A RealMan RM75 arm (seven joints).
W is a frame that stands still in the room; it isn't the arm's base.
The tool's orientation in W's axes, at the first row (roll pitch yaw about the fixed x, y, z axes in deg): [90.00 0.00 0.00]
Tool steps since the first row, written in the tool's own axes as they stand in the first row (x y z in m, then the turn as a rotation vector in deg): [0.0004 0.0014 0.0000 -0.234 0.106 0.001]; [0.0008 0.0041 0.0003 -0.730 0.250 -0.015]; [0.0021 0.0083 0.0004 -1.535 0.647 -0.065]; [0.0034 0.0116 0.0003 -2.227 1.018 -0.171]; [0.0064 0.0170 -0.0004 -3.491 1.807 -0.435]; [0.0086 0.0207 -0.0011 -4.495 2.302 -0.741]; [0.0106 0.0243 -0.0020 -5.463 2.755 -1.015]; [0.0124 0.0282 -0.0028 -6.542 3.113 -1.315]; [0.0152 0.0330 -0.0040 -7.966 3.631 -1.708]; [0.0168 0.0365 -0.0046 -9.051 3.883 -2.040]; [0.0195 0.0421 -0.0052 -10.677 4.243 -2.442]
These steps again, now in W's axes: [0.0004 0.0000 0.0014 -0.234 -0.001 0.106]; [0.0008 -0.0003 0.0041 -0.730 0.015 0.250]; [0.0021 -0.0004 0.0083 -1.535 0.065 0.647]; [0.0034 -0.0003 0.0116 -2.227 0.171 1.018]; [0.0064 0.0004 0.0170 -3.491 0.435 1.807]; [0.0086 0.0011 0.0207 -4.495 0.741 2.302]; [0.0106 0.0020 0.0243 -5.463 1.015 2.755]; [0.0124 0.0028 0.0282 -6.542 1.315 3.113]; [0.0152 0.0040 0.0330 -7.966 1.708 3.631]; [0.0168 0.0046 0.0365 -9.051 2.040 3.883]; [0.0195 0.0052 0.0421 -10.677 2.442 4.243]
